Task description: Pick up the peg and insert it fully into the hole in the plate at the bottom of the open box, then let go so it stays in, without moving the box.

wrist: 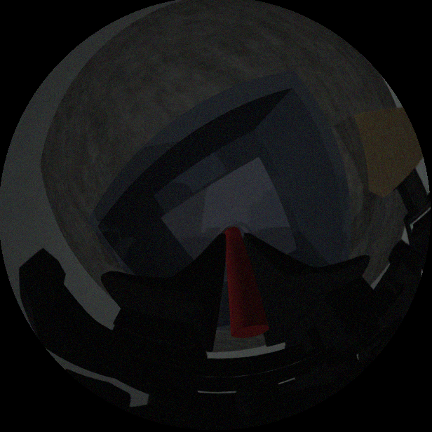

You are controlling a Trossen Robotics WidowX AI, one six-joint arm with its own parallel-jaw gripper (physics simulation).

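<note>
A red peg (246,290) is held between the dark fingers of my gripper (233,238), which is shut on it. The peg leans a little between the fingers, its near end lower right and its far end pointing at the plate. The open blue box (315,165) lies ahead of and around the fingertips. The pale grey plate (245,192) is at its bottom. A small part of a rounded rim shows at the peg's far end; the peg and fingers hide the hole, and I cannot tell whether the tip is in it.
A brown-orange block-like thing (390,150) stands to the right outside the box, with dark parts beside it. A grey-brown table top (150,75) extends beyond the box. The box walls rise around the plate, and the left inner side is in deep shadow. The picture is dark.
</note>
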